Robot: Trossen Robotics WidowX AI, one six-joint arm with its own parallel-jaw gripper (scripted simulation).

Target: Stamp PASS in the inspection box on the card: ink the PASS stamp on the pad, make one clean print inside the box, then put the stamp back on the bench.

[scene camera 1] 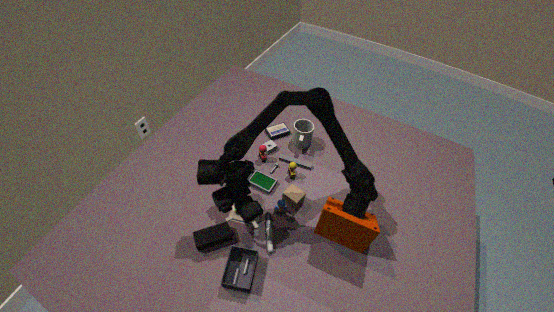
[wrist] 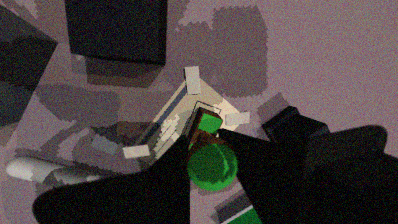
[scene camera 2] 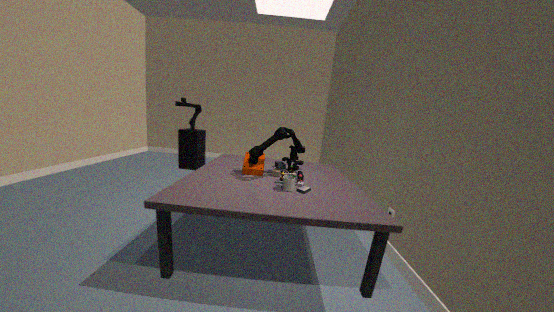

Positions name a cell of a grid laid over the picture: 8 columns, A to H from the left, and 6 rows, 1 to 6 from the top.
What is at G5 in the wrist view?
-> The gripper.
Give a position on a white marker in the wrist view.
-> At A5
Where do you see a black box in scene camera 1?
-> At D5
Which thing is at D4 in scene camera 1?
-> The gripper.
